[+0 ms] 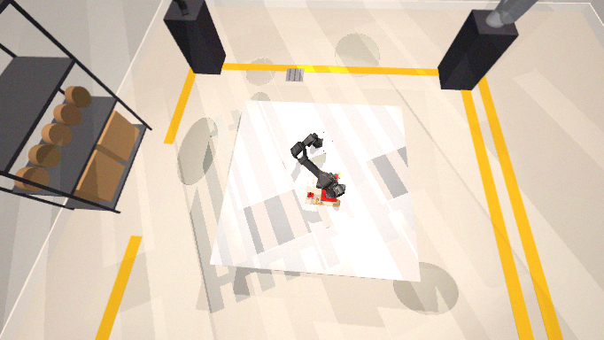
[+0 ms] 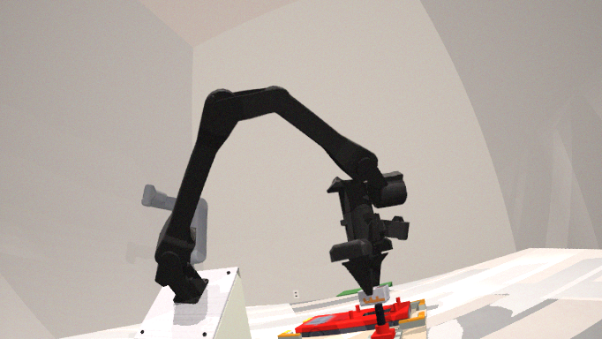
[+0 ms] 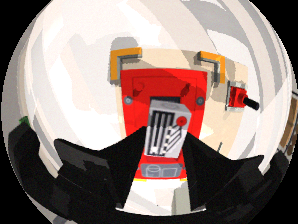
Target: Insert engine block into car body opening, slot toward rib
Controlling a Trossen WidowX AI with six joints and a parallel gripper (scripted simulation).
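The grey engine block lies 2 cm below my gripper tip.
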